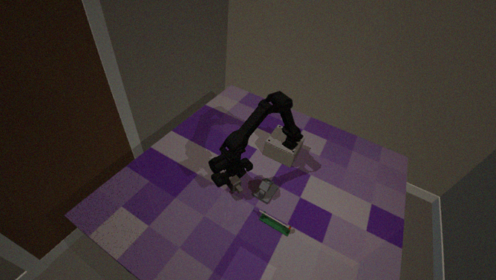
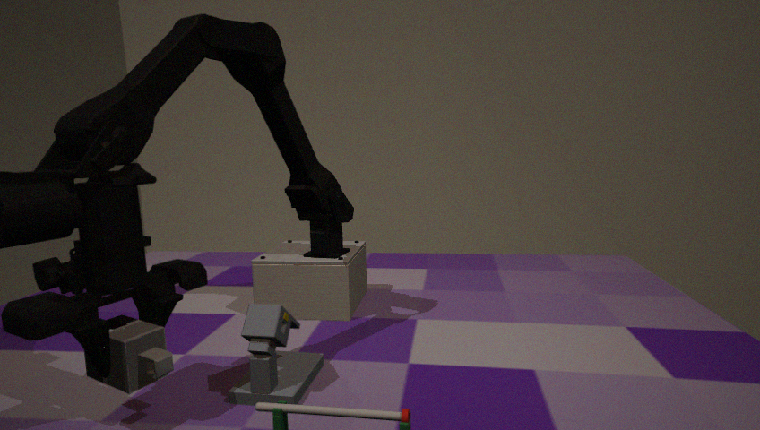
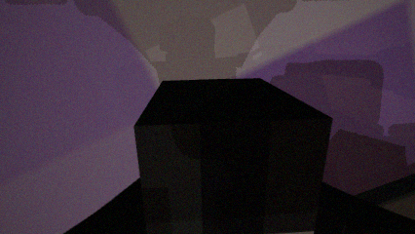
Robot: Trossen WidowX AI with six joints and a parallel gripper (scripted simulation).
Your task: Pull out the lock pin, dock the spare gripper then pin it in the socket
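My gripper tip is 10 mm to the right of the spare gripper and 20 mm below it. From my gripper tip the other things lie so: grey mount 90 mm behind, 130 mm to the left; then green rack 260 mm to the left, 30 mm below.
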